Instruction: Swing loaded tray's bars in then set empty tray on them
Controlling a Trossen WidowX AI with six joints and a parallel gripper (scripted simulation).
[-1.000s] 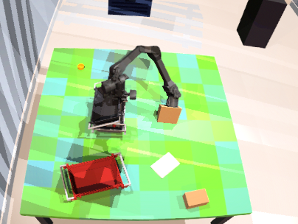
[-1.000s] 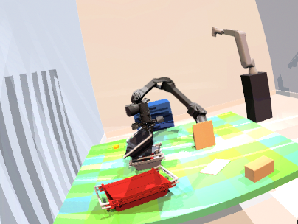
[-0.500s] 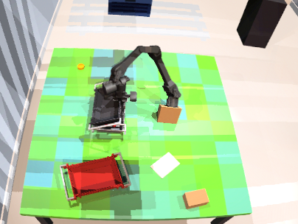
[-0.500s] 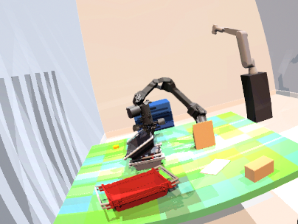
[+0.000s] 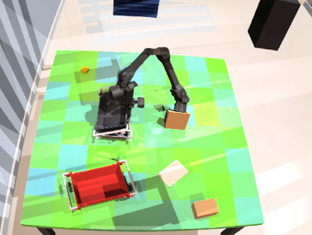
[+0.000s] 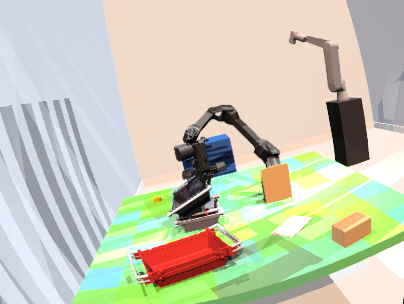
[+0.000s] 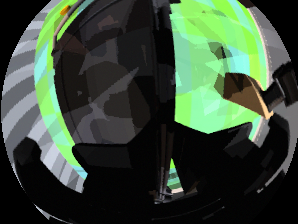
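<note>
Right now my gripper tip is 8 cm short of the dark tray. From my gripper tip the other things lie so: white sheet (32 cm to the left, 26 cm behind, 13 cm below); then tan box (55 cm to the left, 41 cm behind, 10 cm below); then small orange disc (43 cm to the right, 30 cm ahead, 12 cm below).
</note>
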